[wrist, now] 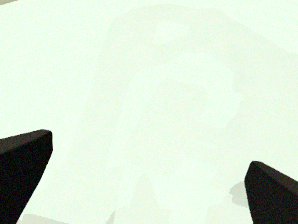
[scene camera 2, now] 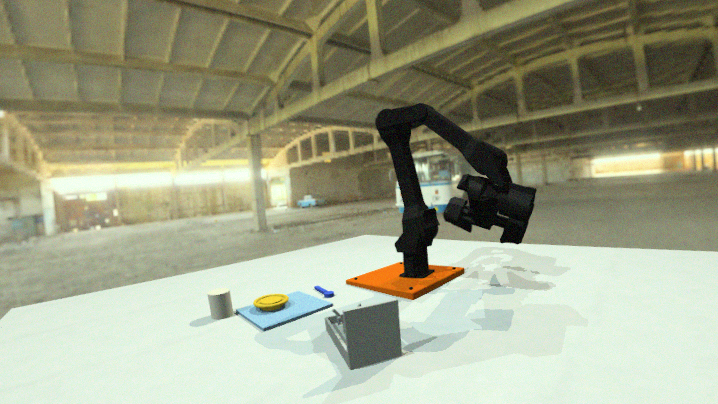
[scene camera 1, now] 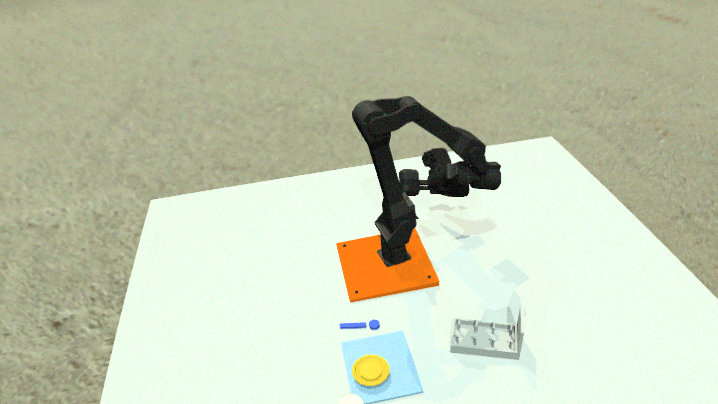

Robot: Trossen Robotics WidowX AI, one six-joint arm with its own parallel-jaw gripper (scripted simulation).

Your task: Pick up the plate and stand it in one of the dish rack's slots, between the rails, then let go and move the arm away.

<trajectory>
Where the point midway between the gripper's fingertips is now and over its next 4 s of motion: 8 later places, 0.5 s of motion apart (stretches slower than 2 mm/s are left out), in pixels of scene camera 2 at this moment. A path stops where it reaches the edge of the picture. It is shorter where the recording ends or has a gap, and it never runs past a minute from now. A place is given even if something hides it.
My gripper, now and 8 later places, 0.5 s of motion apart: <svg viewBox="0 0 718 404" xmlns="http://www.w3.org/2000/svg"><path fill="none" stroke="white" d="M486 236L500 245L501 257L476 272L421 286L346 291L288 284L267 278L268 288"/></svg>
</trajectory>
